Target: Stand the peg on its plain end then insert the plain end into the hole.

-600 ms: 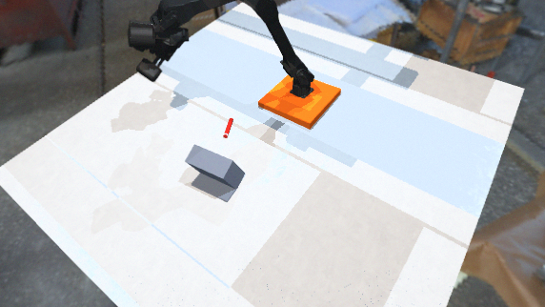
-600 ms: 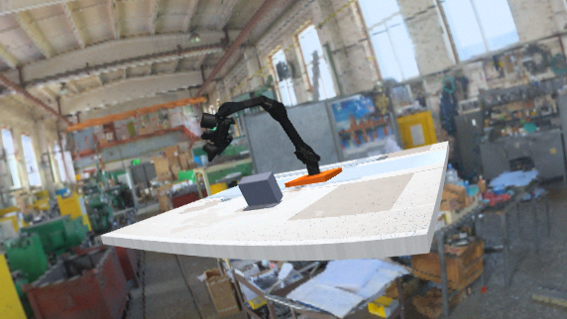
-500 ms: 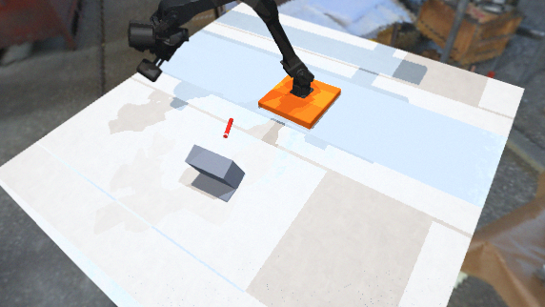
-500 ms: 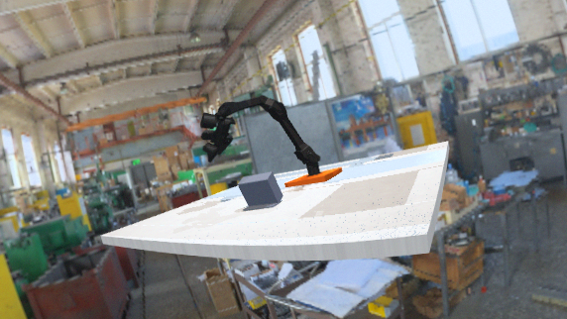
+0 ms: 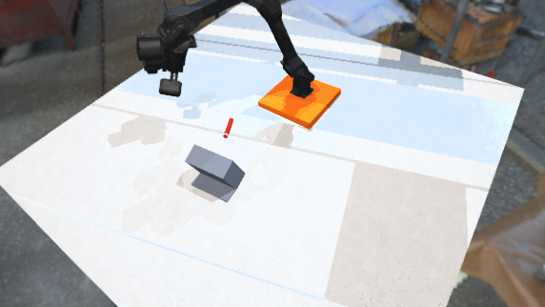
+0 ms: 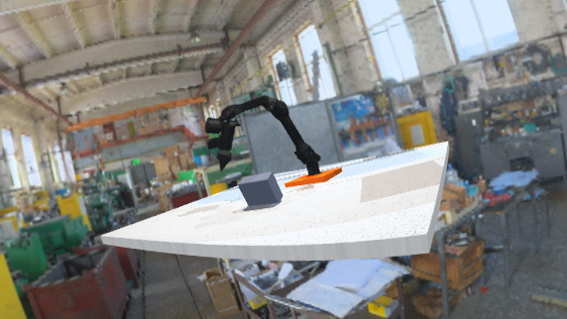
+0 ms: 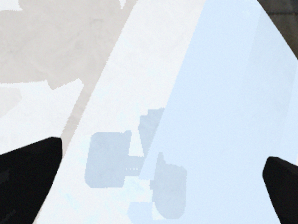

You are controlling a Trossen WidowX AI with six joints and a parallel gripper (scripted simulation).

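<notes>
The red peg lies 18 cm to the left of my gripper tip, 17 cm below it and 4 cm behind it. Round my gripper tip: panel 29 cm to the left, 11 cm below, 11 cm ahead.
</notes>
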